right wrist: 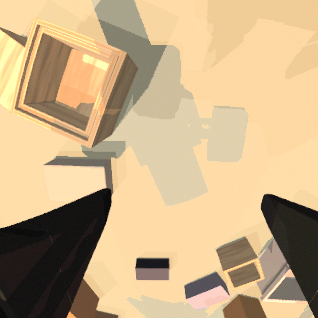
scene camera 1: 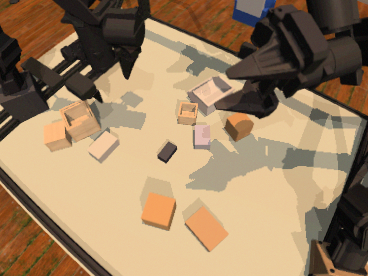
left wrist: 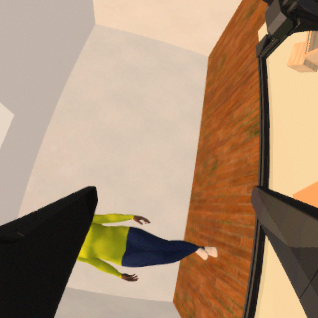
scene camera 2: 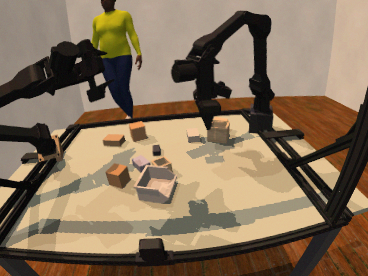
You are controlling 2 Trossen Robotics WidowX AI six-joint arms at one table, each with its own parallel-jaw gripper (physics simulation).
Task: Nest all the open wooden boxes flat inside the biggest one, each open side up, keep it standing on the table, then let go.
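The biggest open wooden box stands upright on the table, open side up. Rims show one within another at its top in the right wrist view, level with each other; how many boxes sit inside is hard to tell. A small open wooden box stands apart, open side up, beside the pinkish open box. My right gripper is open and empty, above the table beside the biggest box. My left gripper is open and empty, held high.
A pinkish-grey open box stands near the small box. A wooden block stands against the biggest box; a pale block lies near it. A black block, lilac block, brown block and two orange blocks also lie around.
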